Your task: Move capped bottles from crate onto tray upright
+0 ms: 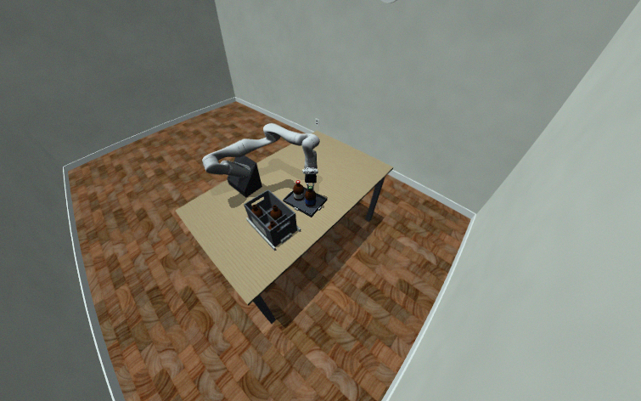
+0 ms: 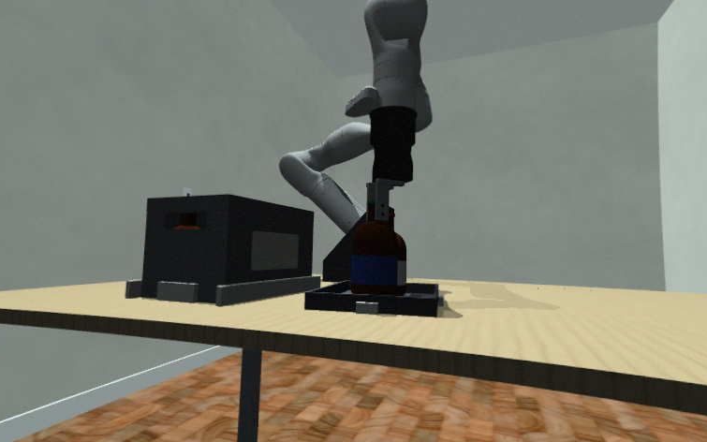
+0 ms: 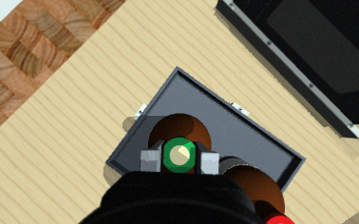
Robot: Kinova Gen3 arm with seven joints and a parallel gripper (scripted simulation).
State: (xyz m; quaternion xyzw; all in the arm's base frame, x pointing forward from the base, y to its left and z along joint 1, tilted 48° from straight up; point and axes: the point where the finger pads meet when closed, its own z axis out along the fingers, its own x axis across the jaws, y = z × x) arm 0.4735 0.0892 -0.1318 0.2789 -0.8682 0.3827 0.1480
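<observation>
My hand is 60 mm above the green-capped bottle. Round my hand: black tray 140 mm below, 50 mm behind; dark crate 300 mm to the right, 70 mm below, 70 mm behind.
</observation>
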